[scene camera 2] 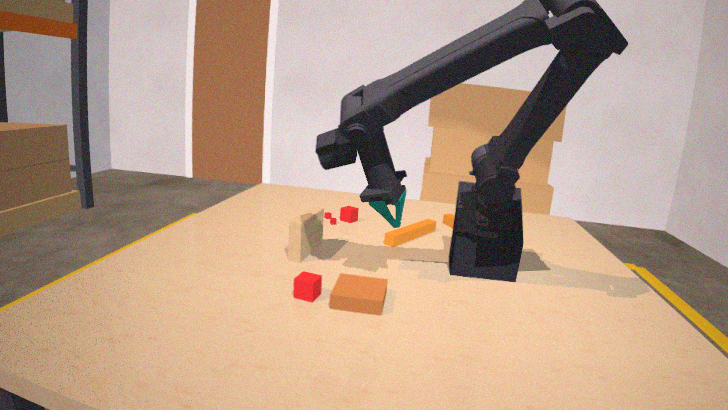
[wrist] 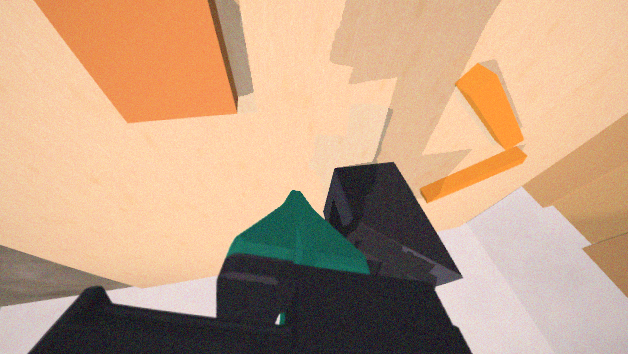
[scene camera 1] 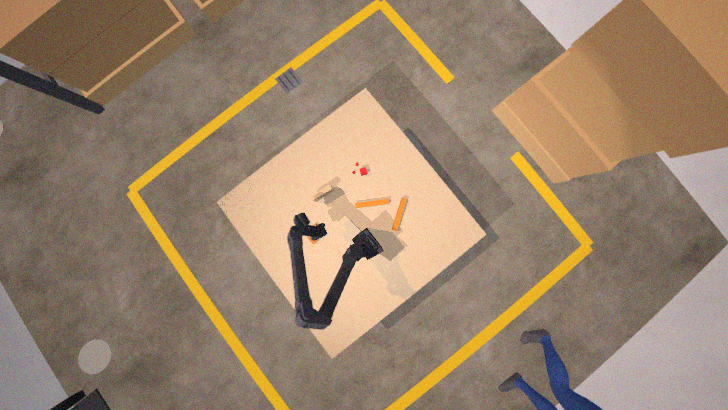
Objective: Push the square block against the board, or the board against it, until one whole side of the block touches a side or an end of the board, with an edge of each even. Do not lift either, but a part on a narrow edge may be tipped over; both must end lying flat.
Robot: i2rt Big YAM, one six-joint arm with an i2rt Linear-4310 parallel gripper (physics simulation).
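Places are measured from the arm's base along level axes (x right, y ahead, z up), in centimetres.
Where they show: gripper, fingertip midpoint: [scene camera 2: 396,227] [wrist: 294,197] [scene camera 1: 326,232]; arm's base, origin of the base link: [scene camera 2: 490,207] [wrist: 388,266] [scene camera 1: 368,245].
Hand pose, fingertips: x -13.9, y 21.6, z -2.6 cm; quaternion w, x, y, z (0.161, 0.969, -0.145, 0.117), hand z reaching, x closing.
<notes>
Each offset is from my fingertips to the top centre of the thing.
The square block, orange-brown {dx -8.6, dy +5.7, dz -9.8 cm} [scene camera 1: 312,241] [scene camera 2: 358,292] [wrist: 150,60], lies flat near the front in scene camera 2. The arm covers most of it in scene camera 1, and part is cut off at the top left of the wrist view. The tan board {dx +13.3, dy +21.5, dz -3.2 cm} [scene camera 1: 322,192] [scene camera 2: 296,241] stands upright on a narrow edge, behind and left of the block in scene camera 2, with a gap between them. It does not show in the wrist view. My gripper [scene camera 2: 396,225] [wrist: 294,197] is shut and empty, its green fingertips raised above the table, apart from the block and board.
A red cube {dx -9.4, dy +15.7, dz -8.8 cm} [scene camera 2: 307,286] stands just left of the block in scene camera 2. Another red cube {dx +42.9, dy +15.1, dz -8.8 cm} [scene camera 1: 363,171] [scene camera 2: 348,214] and two small red pieces lie farther back. Two orange bars {dx +32.9, dy -4.5, dz -9.7 cm} [scene camera 1: 372,202] {dx +41.5, dy -21.9, dz -9.7 cm} [scene camera 1: 399,213] lie near the black arm base [scene camera 1: 366,243] [scene camera 2: 486,239].
</notes>
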